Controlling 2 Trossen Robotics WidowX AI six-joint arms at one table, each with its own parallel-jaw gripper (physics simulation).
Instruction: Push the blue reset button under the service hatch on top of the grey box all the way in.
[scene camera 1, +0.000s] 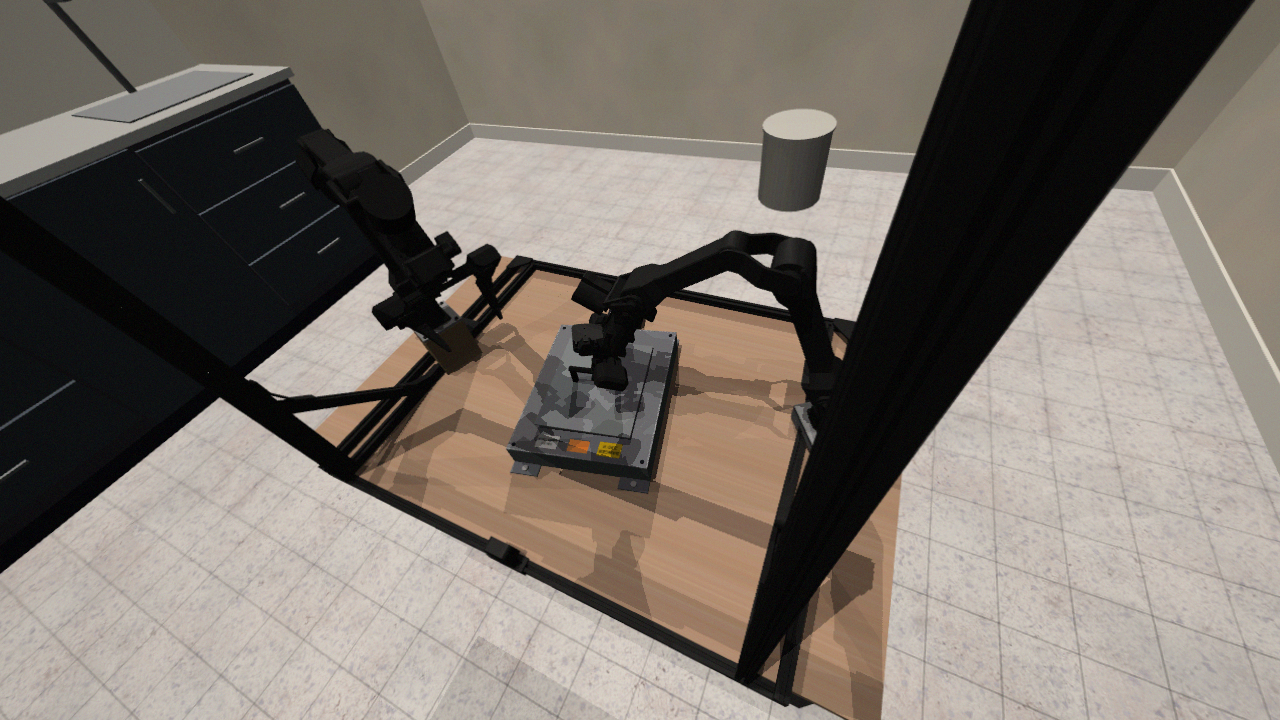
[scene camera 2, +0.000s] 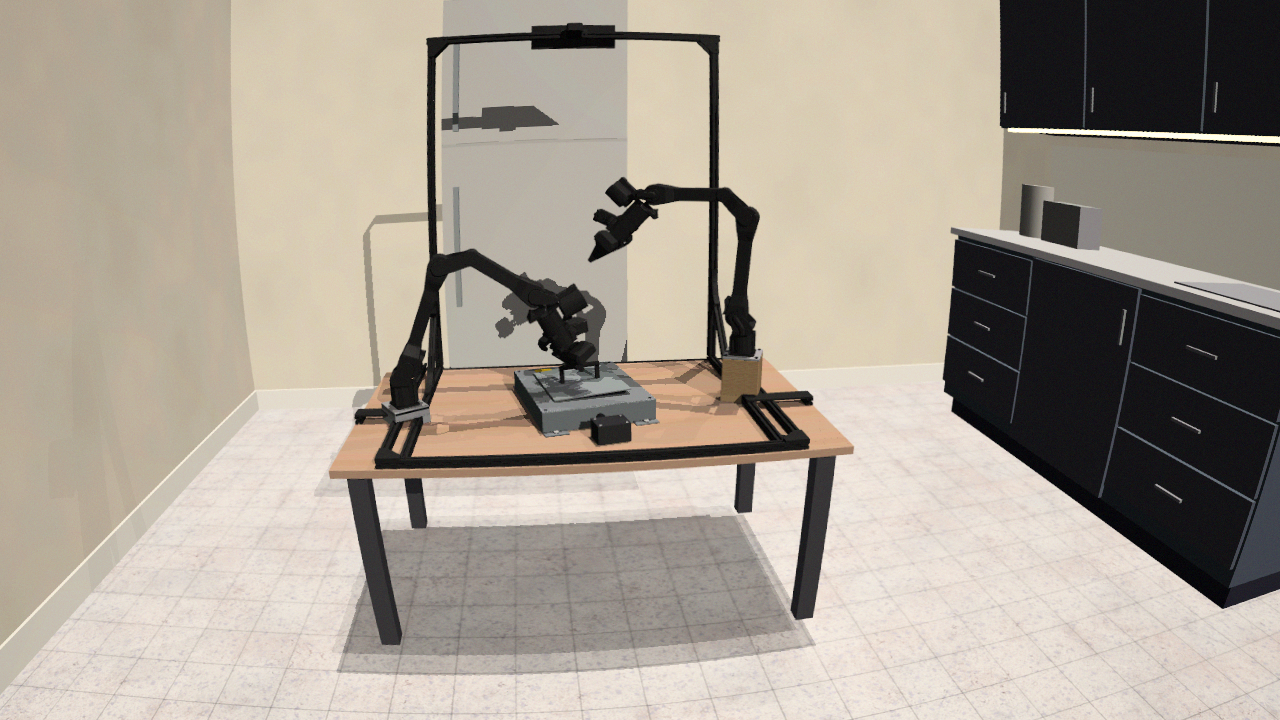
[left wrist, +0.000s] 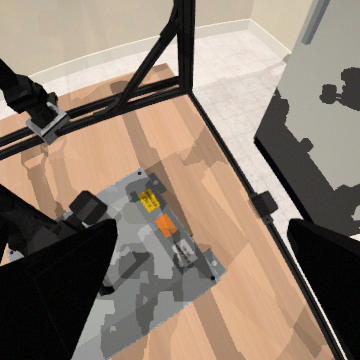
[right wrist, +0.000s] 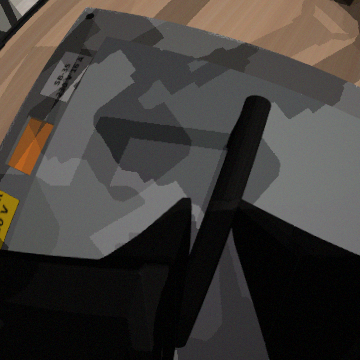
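Note:
The grey box (scene camera 1: 657, 394) (scene camera 2: 563, 416) (left wrist: 192, 295) (right wrist: 300, 75) sits on the table. Its service hatch (scene camera 1: 590, 422) (right wrist: 310, 165) lies flat or nearly flat; whether it is slightly raised I cannot tell. The black hatch handle (scene camera 2: 563, 374) (right wrist: 250, 125) stands up from it. My right gripper (scene camera 1: 597, 374) (scene camera 2: 581, 362) (right wrist: 210, 206) is low over the hatch, shut on the handle. My left gripper (scene camera 1: 472, 331) (scene camera 2: 592, 259) (left wrist: 202, 227) is open and empty, high above the table, to the left of the box in scene camera 1. The blue reset button does not show in any view.
A small black box (scene camera 2: 611, 429) is on the table beside the grey box. A wooden block (scene camera 1: 456, 351) (scene camera 2: 741, 380) is under the left arm's base. Black frame bars (scene camera 1: 626, 615) run round the table, with tall posts. A grey bin (scene camera 1: 794, 165) stands on the floor.

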